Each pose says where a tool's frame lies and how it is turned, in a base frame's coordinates. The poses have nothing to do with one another.
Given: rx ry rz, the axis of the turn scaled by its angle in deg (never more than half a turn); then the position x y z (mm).
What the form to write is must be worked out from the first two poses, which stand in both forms.
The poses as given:
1: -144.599, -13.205, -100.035, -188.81, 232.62, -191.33
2: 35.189, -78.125, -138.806, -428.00, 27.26, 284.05
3: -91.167, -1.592, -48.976, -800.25, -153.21, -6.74
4: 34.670, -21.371, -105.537, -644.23, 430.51, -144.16
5: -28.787, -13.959, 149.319, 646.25, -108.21, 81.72
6: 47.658, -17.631, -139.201, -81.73, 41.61, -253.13
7: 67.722, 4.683, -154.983, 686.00, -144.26, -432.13
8: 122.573, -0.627, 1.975, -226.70, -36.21, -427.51
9: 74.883, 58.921, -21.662, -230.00, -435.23, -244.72
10: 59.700, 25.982, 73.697, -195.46, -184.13, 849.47
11: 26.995, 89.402, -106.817, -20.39, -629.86, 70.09
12: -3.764, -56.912, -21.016, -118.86, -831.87, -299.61
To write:
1: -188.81, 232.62, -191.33, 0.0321, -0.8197, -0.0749, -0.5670
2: -428.00, 27.26, 284.05, 0.1468, 0.2134, -0.4737, -0.8417
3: -800.25, -153.21, -6.74, 0.6191, -0.6917, -0.0121, -0.3716
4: -644.23, 430.51, -144.16, 0.5510, 0.2558, -0.1576, -0.7785
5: 646.25, -108.21, 81.72, 0.2359, -0.1832, -0.0888, 0.9502
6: -81.73, 41.61, -253.13, 0.2741, 0.3093, -0.1144, -0.9034
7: 686.00, -144.26, -432.13, 0.0941, 0.3985, 0.0276, -0.9119
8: -226.70, -36.21, -427.51, 0.4803, 0.8770, -0.0045, 0.0141
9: -230.00, -435.23, -244.72, 0.6579, 0.5771, 0.4541, -0.1669
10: -195.46, -184.13, 849.47, 0.6538, 0.4593, 0.1999, 0.5670
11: -20.39, -629.86, 70.09, 0.3265, 0.1798, 0.5956, -0.7116
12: -118.86, -831.87, -299.61, 0.8626, -0.0313, -0.4737, -0.1749
